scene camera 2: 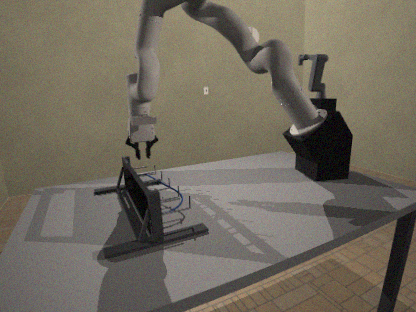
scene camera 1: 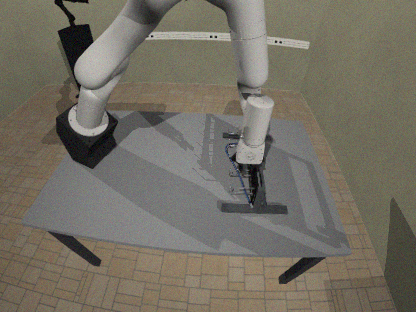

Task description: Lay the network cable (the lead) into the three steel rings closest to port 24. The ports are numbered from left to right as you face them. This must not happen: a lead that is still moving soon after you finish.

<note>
In view: a dark patch-panel rack [scene camera 2: 147,202].
</note>
